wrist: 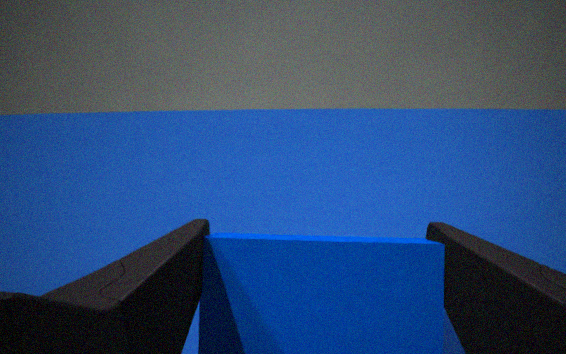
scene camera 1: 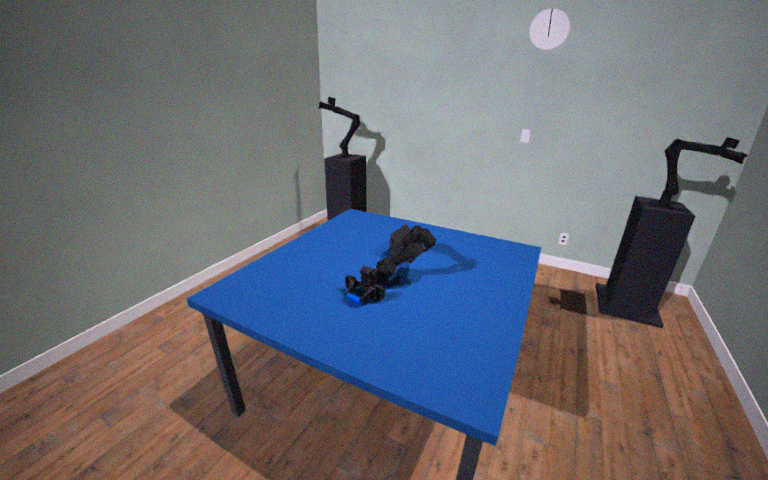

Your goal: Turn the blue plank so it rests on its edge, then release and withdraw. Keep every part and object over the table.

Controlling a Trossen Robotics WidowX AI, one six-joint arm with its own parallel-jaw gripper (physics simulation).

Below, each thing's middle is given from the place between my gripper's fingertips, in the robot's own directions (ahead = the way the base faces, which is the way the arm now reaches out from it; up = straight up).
I see my gripper 10 mm past the blue plank [wrist: 254,286] and 10 mm above it.
